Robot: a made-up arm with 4 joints.
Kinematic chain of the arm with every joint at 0, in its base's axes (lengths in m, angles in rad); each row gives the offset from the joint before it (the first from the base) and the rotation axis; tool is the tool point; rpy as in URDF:
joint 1: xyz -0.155 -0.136 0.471 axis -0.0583 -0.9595 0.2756
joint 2: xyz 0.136 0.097 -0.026 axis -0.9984 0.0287 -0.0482
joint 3: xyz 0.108 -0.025 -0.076 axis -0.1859 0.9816 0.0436
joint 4: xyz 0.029 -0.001 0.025 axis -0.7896 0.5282 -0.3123
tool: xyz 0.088 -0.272 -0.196 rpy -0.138 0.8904 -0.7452
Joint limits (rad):
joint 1: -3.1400..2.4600
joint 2: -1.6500..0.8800
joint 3: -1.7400..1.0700
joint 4: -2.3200..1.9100
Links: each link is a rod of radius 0.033 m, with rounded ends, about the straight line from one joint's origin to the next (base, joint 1, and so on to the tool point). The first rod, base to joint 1, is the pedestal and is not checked.
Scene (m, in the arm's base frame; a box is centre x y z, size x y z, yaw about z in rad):
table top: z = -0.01
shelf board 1: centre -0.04 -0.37 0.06 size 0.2 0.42 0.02 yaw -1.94
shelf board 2: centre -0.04 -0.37 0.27 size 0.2 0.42 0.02 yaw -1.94
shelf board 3: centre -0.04 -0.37 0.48 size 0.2 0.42 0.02 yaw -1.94
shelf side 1: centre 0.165 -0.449 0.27 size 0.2 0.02 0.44 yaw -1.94
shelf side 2: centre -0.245 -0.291 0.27 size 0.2 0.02 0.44 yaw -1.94
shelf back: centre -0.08 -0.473 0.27 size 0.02 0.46 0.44 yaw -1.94
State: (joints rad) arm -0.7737 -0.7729 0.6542 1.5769
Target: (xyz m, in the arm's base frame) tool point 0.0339 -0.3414 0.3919
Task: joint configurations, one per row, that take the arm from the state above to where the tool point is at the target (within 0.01 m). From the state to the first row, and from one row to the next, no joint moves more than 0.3 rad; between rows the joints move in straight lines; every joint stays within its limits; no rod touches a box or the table.
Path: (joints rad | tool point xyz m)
1: -0.5082 -0.9828 0.4658 1.5097 | 0.0344 -0.3568 0.1776
2: -0.2427 -1.1926 0.2774 1.4425 | 0.0550 -0.2984 0.1693
3: 0.0228 -1.4025 0.0890 1.3754 | 0.0963 -0.2098 0.1631
4: 0.2694 -1.3973 -0.1025 1.5090 | 0.1230 -0.2135 0.2374
5: 0.5161 -1.3922 -0.2939 1.6427 | 0.1272 -0.2092 0.3037
6: 0.7627 -1.3871 -0.4854 1.7763 | 0.1158 -0.1980 0.3558
7: 1.0094 -1.3820 -0.6768 1.9100 | 0.0960 -0.1810 0.3919
8: 0.7824 -1.2745 -0.5562 1.8951 | 0.0756 -0.2335 0.3840
9: 0.5554 -1.1670 -0.4355 1.8802 | 0.0554 -0.2778 0.3836
10: 0.3284 -1.0595 -0.3148 1.8652 | 0.0405 -0.3135 0.3878
11: 0.1014 -0.9519 -0.1942 1.8503 | 0.0339 -0.3414 0.3919

